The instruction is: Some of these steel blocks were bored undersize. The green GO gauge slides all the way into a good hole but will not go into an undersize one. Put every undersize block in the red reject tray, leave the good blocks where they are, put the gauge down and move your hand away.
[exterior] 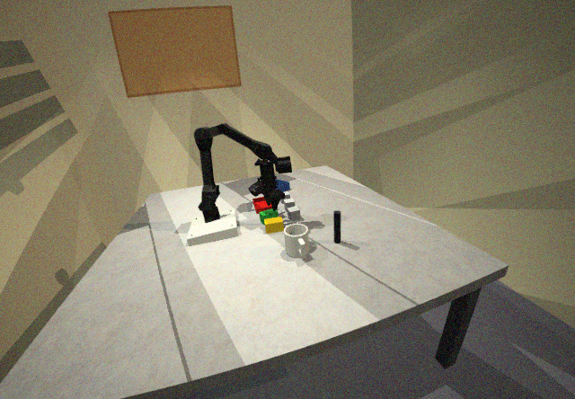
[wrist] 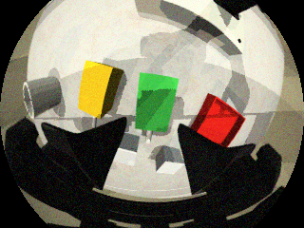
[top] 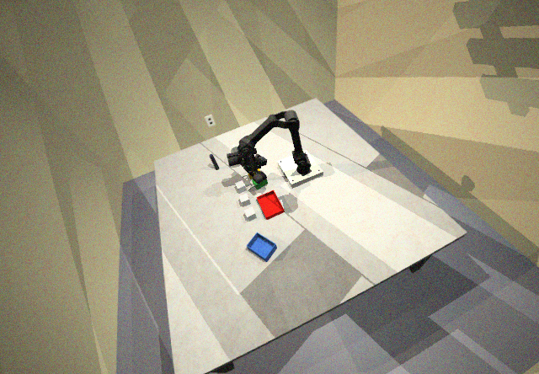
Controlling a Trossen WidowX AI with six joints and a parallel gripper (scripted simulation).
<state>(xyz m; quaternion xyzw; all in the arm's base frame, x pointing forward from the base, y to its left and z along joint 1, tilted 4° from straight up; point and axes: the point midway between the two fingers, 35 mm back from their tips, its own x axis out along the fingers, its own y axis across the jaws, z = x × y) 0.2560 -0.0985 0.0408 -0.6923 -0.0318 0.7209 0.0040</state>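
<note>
Now: gripper tip 30 mm above the green GO gauge and 10 mm short of it. Also, from my gripper tip: red reject tray (160 mm to the left, 50 mm below, 10 mm ahead); yellow block (90 mm to the right, 30 mm below); steel block (110 mm ahead, 60 mm to the left, 30 mm below).
</note>
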